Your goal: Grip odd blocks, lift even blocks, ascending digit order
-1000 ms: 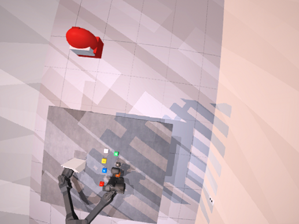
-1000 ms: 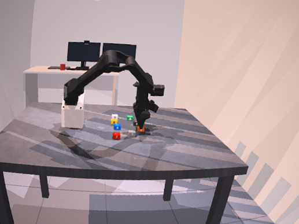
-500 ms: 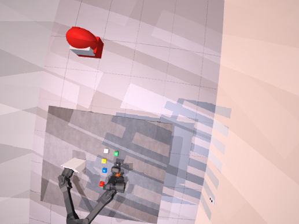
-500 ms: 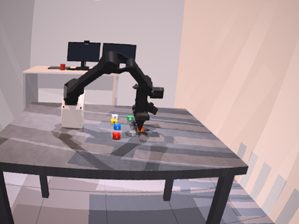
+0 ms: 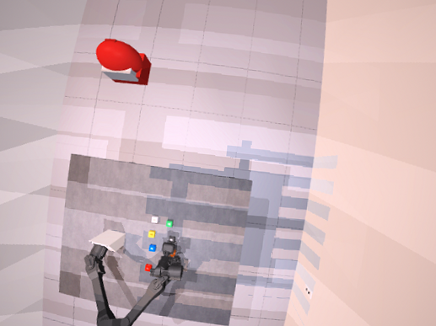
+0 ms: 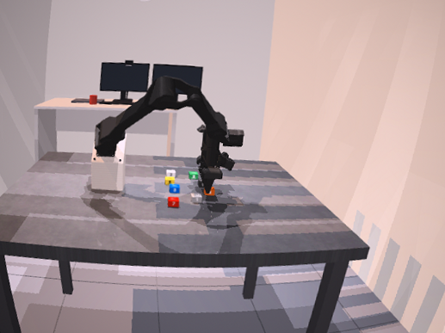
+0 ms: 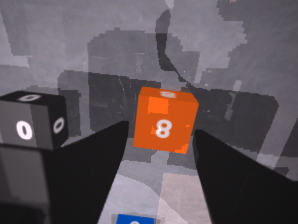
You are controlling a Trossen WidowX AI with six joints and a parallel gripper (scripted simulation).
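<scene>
Now: the green block 17 cm to the left of my gripper tip and 3 cm behind it. From my gripper tip the other things lie so: yellow block (13 cm behind, 9 cm to the left); red block (12 cm to the right, 11 cm behind); blue block (11 cm behind, 1 cm to the left).
</scene>
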